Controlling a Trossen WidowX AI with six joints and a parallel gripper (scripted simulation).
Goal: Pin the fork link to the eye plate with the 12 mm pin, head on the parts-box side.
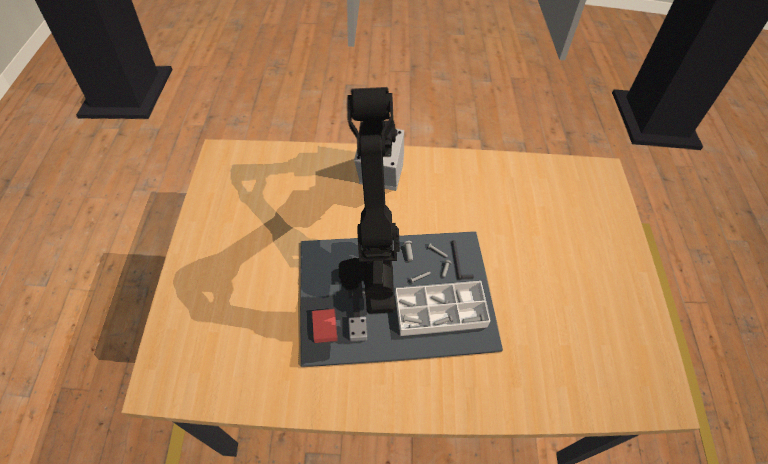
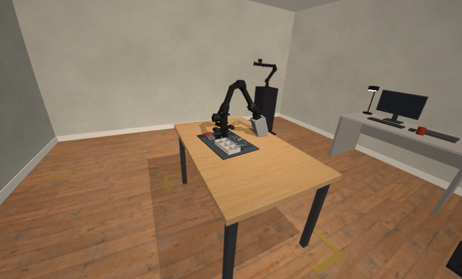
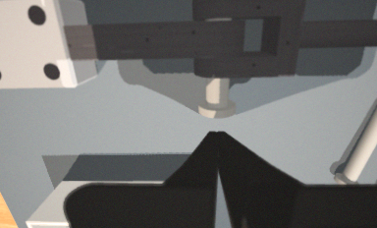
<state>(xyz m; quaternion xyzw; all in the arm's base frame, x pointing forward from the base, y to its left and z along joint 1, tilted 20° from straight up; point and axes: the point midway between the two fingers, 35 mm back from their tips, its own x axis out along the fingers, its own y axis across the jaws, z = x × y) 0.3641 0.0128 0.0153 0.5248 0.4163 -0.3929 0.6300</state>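
My gripper is now 4 cm to the left of the pale pin and 4 cm above it. Also, from my hand: dark eye plate bar (2 cm ahead, 5 cm to the right, 4 cm below); then light grey block (10 cm ahead, 4 cm to the right, 3 cm below); then red block (9 cm ahead, 12 cm to the right, 4 cm below).
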